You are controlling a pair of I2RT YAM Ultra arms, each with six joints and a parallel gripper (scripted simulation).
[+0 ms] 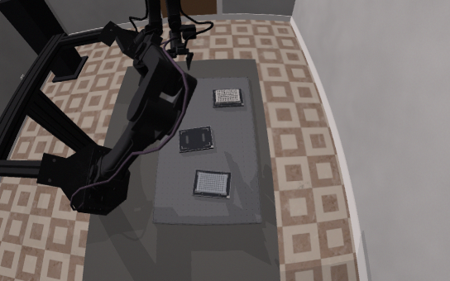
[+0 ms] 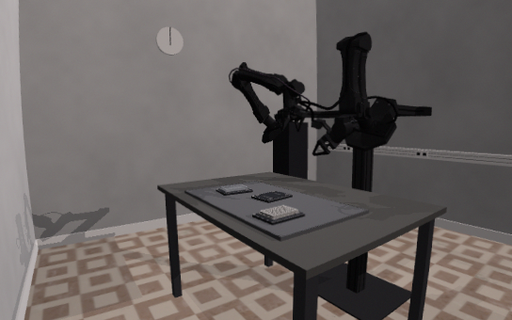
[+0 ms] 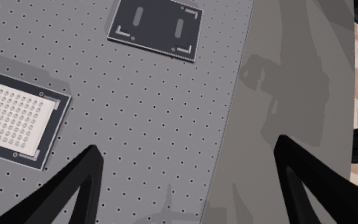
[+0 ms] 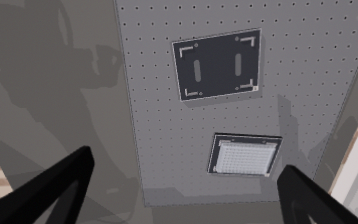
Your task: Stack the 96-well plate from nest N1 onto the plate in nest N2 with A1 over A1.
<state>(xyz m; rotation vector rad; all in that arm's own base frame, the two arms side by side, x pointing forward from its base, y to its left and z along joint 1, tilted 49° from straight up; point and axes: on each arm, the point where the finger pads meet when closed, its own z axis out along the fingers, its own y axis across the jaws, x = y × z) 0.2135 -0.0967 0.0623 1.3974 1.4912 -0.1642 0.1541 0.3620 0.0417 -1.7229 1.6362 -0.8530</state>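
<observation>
Right now the clear 96-well plate is 170 mm ahead of my right hand, 260 mm to the right of it and 310 mm below it. Also, from my right hand: black plate nest 80 mm ahead, 30 mm to the right, 320 mm below.
</observation>
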